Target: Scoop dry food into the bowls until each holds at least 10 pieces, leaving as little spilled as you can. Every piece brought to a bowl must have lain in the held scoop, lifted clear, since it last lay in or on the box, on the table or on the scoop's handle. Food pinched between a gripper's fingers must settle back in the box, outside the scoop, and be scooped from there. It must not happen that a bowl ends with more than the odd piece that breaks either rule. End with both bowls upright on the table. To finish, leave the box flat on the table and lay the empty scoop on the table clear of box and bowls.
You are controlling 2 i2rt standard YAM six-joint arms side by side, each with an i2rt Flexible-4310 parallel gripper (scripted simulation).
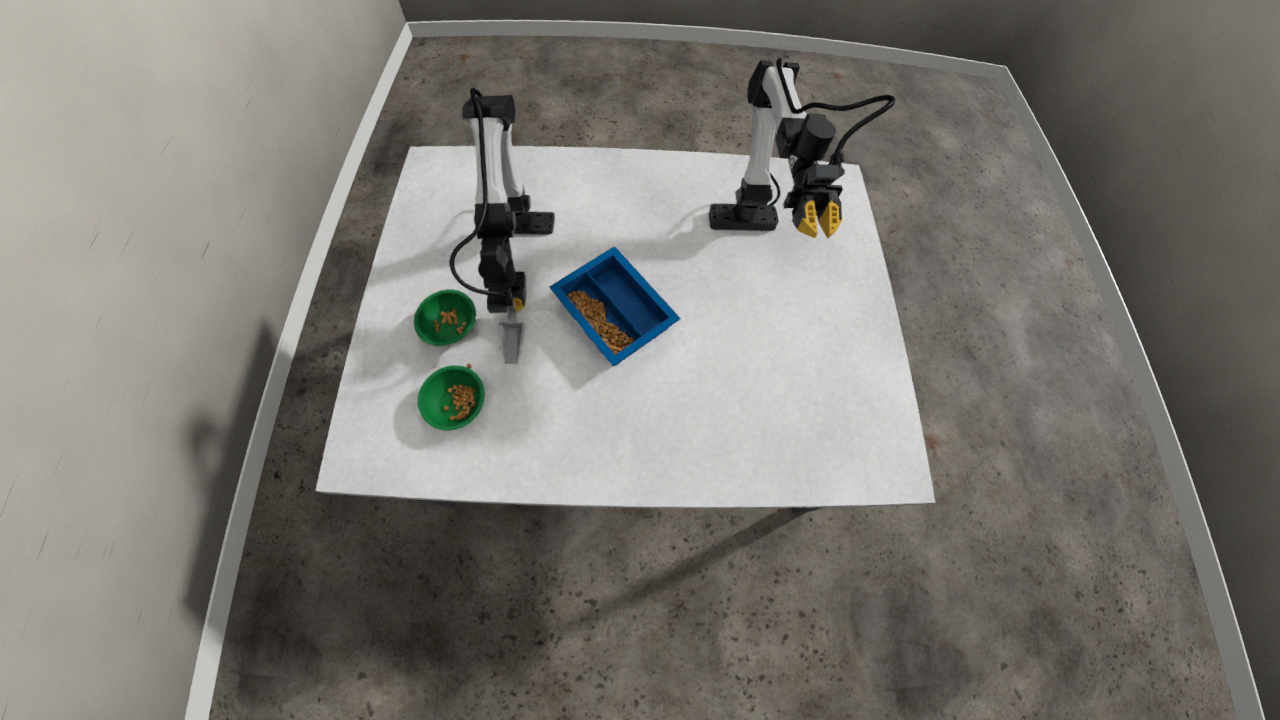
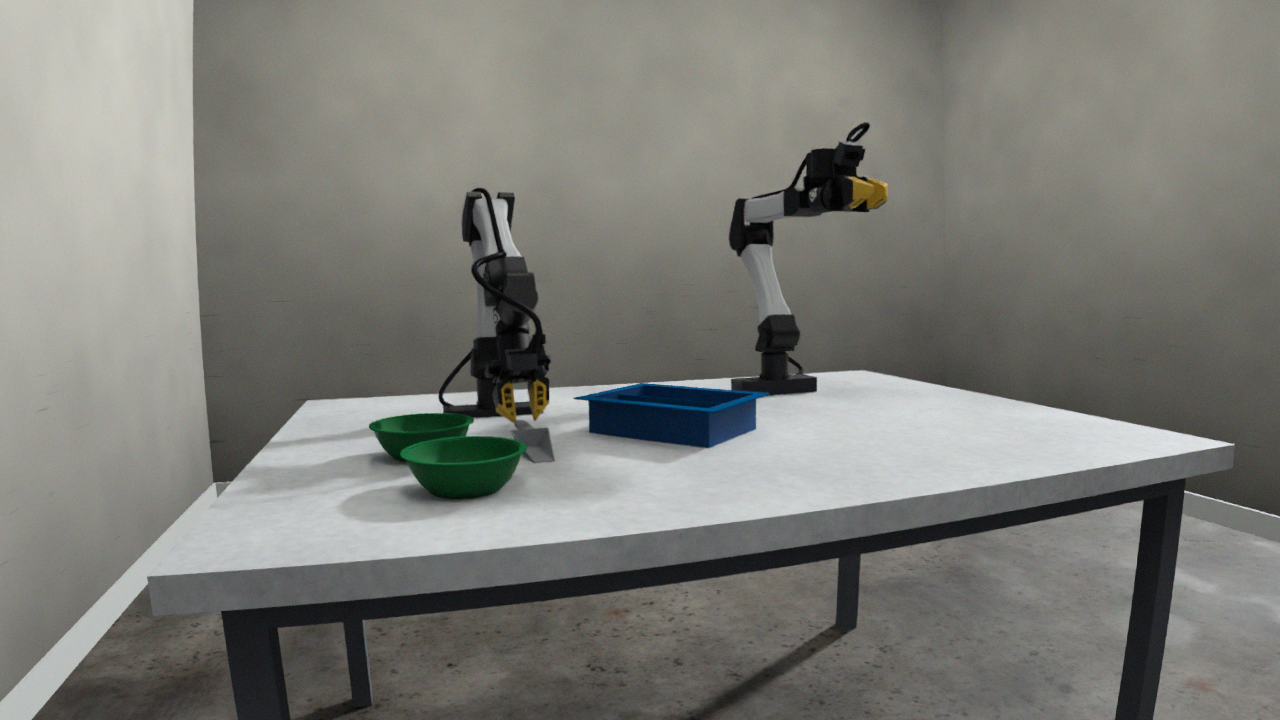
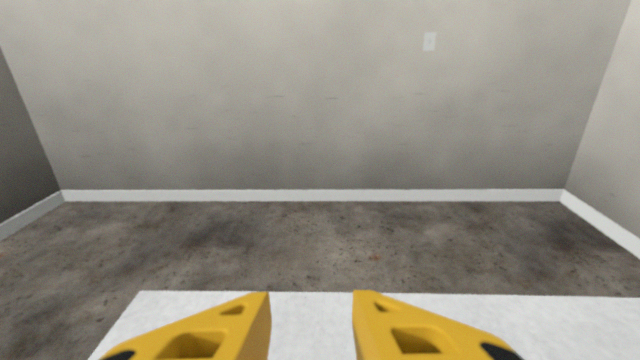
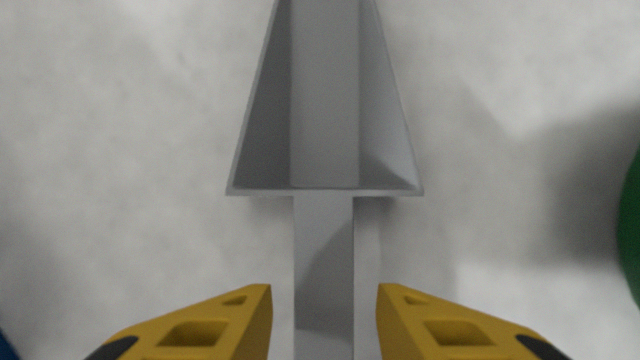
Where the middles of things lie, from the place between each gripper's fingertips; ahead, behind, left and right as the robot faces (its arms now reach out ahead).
Labels:
My right gripper [image 2: 525, 420] is now 4 cm short of the grey scoop [image 2: 539, 446] and 3 cm above it. The rest, counted from my right hand: blue box [image 2: 643, 411] 26 cm to the left.
I see my left gripper [image 1: 822, 236] 39 cm to the left of the blue box, 38 cm above it and 7 cm past it. From my left hand the other things lie so: grey scoop (65 cm to the right, 41 cm below, 2 cm behind).

